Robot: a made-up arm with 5 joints. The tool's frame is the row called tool.
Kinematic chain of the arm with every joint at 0, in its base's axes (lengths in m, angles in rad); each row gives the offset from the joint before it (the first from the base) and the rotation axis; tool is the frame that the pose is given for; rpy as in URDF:
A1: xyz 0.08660 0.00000 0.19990 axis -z
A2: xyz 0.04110 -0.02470 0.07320 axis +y
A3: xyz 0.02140 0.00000 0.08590 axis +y
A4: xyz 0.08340 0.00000 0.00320 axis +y
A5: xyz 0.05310 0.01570 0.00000 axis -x
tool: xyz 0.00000 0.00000 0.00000 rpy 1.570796 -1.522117 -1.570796
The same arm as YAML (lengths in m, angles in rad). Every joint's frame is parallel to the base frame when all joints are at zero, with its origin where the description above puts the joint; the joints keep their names.
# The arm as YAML. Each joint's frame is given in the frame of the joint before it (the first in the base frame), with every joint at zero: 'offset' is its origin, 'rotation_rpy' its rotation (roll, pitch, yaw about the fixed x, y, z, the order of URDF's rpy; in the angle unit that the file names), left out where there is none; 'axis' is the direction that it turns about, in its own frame. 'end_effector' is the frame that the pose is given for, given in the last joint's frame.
length_unit: m
angle_unit: rad
chain:
  - id: A1
    offset: [0.0866, 0.0, 0.1999]
    axis: "-z"
  - id: A2
    offset: [0.0411, -0.0247, 0.0732]
    axis: "+y"
  - id: A3
    offset: [0.0214, 0.0, 0.0859]
    axis: "+y"
  - id: A4
    offset: [0.0834, 0.0, 0.0032]
    axis: "+y"
  - id: A5
    offset: [0.0531, 0.0157, 0.0]
    axis: "-x"
end_effector:
  offset: [0.0, 0.0, 0.0]
  rotation_rpy: [1.5708, -1.5221, -1.5708]

